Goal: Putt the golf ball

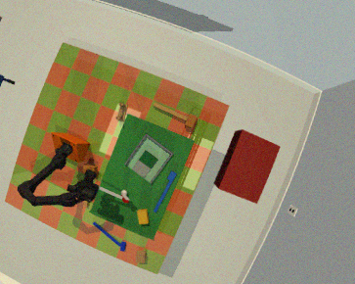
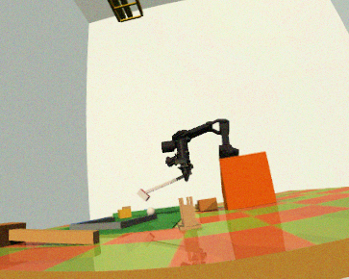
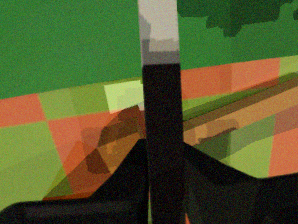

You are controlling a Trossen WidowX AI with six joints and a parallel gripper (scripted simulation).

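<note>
The red putter is 12 cm ahead of my gripper tip and 1 cm to the right of it. Also, from my gripper tip: green course 25 cm ahead, 14 cm below, 12 cm to the left; yellow block 37 cm ahead, 12 cm below, 11 cm to the right; white golf ball 20 cm ahead, 12 cm below, 2 cm to the right.
</note>
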